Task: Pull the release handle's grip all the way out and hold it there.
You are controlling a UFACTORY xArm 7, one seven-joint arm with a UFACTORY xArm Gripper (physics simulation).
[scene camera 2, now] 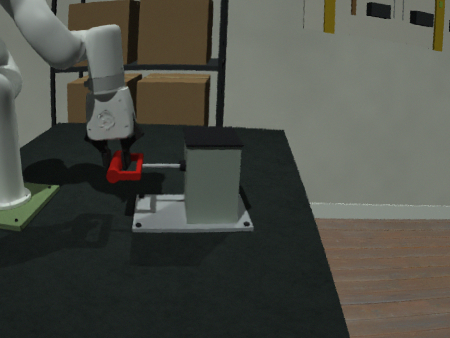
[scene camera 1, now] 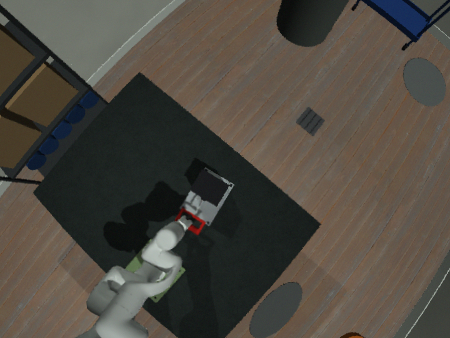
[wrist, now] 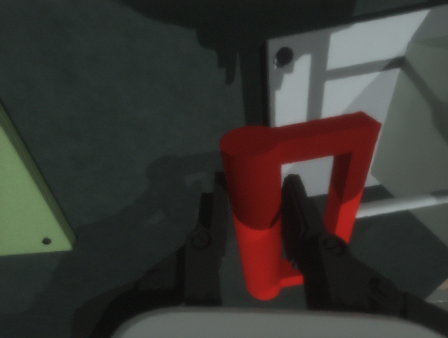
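Observation:
The release handle's red grip [scene camera 1: 199, 228] [scene camera 2: 114, 170] [wrist: 255, 200] is a rectangular loop with a thick round bar on the side away from the housing. A long stretch of its pale rod [scene camera 2: 162, 165] [wrist: 400, 205] shows between the loop and the grey-green housing [scene camera 2: 212, 185] with a dark top. The housing stands on a white base plate [scene camera 1: 212, 216] [scene camera 2: 160, 223] [wrist: 292, 107]. My gripper [scene camera 2: 116, 162] [wrist: 253, 191] is shut on the grip's round bar, one finger inside the loop and one outside, above the mat and clear of the base plate's edge. The fingertips are hidden in scene camera 1.
A dark mat [scene camera 1: 150, 125] [scene camera 2: 225, 290] lies under the housing. A green plate [scene camera 1: 172, 285] [scene camera 2: 30, 210] [wrist: 30, 200] lies by the arm's base. A shelf rack [scene camera 2: 222, 90] with brown boxes [scene camera 2: 175, 32] stands behind. A dark bin [scene camera 1: 307, 20] stands farther off.

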